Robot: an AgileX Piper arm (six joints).
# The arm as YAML. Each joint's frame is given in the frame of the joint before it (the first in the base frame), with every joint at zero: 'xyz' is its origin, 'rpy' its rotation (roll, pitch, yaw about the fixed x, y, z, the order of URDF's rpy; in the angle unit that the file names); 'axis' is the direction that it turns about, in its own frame. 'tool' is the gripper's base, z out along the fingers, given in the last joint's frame.
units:
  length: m
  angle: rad
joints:
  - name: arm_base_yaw
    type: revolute
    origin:
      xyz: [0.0, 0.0, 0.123]
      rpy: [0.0, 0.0, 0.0]
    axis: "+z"
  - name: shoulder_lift
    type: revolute
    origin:
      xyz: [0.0, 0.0, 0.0]
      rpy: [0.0, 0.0, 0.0]
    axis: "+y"
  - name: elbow
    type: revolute
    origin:
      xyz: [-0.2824, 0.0, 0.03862]
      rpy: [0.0, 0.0, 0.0]
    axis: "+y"
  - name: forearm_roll
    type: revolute
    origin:
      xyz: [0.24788, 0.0, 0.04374]
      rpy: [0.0, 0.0, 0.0]
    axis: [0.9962, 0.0, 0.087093]
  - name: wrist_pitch
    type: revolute
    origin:
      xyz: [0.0, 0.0, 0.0]
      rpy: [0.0, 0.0, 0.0]
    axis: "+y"
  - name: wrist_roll
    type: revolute
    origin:
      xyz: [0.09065, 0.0, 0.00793]
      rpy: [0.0, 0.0, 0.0]
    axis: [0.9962, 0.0, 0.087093]
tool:
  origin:
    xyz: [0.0, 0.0, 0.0]
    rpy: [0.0, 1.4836, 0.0]
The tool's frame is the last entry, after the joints.
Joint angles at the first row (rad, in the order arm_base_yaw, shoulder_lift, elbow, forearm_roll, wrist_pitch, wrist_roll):
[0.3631, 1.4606, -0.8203, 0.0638, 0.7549, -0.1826]
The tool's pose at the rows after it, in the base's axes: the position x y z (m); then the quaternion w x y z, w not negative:
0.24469, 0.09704, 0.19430, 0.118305, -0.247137, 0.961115, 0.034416
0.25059, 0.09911, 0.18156, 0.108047, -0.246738, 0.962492, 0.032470
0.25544, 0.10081, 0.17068, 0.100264, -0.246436, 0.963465, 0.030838
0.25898, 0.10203, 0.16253, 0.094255, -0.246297, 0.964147, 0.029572
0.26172, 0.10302, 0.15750, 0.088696, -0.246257, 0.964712, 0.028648
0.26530, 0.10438, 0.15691, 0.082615, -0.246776, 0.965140, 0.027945
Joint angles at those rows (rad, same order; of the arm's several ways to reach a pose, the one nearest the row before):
[0.3631, 1.5141, -0.8216, 0.0632, 0.7229, -0.1825]
[0.3631, 1.5656, -0.8232, 0.0627, 0.6939, -0.1826]
[0.3631, 1.6094, -0.8256, 0.0622, 0.6684, -0.1825]
[0.3631, 1.6425, -0.8286, 0.0617, 0.6507, -0.1826]
[0.3631, 1.6658, -0.8351, 0.0611, 0.6451, -0.1822]
[0.3631, 1.6817, -0.8544, 0.0600, 0.6608, -0.1818]

